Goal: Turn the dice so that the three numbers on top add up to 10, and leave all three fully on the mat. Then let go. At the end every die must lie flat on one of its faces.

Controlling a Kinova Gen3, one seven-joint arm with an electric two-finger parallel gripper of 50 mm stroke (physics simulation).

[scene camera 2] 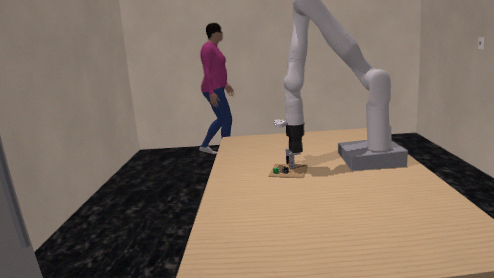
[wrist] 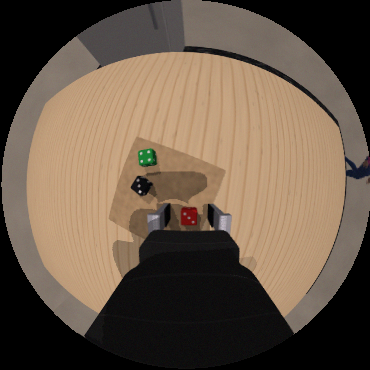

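Where they show: gripper, fingertip midpoint: (scene camera 2: pixel 290 165) (wrist: pixel 188 211); arm's base, origin of the base link: (scene camera 2: pixel 378 147).
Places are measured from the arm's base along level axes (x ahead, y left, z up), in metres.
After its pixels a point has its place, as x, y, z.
The green die (scene camera 2: pixel 276 170) @(0.447, 0.011, -0.045) (wrist: pixel 147 157) @(0.445, -0.003, -0.039) lies flat on the mat (scene camera 2: pixel 300 173) @(0.355, 0.037, -0.059) (wrist: pixel 185 164) @(0.438, -0.050, -0.059) with four pips on top. The black die (scene camera 2: pixel 285 170) @(0.412, 0.018, -0.046) (wrist: pixel 141 185) @(0.409, 0.004, -0.039) lies beside it, turned at an angle; its top appears to show three pips. The red die (wrist: pixel 189 216) @(0.372, -0.056, -0.039) shows three pips on top and rests on the mat near its right edge in the wrist view; in the scene view it cannot be made out. My gripper (scene camera 2: pixel 290 162) @(0.375, -0.055, -0.055) (wrist: pixel 188 211) @(0.375, -0.055, -0.055) is open, low over the mat, with one finger on each side of the red die and a gap on both sides.
The wooden table (scene camera 2: pixel 320 220) @(0.390, 0.406, -0.063) (wrist: pixel 280 150) @(0.470, -0.212, -0.063) surrounds the mat. The arm's grey base block (scene camera 2: pixel 377 159) @(0.042, 0.075, -0.021) stands on the table at the right in the scene view. A person (scene camera 2: pixel 215 85) is beyond the table's far left corner. Arm shadows fall across the mat.
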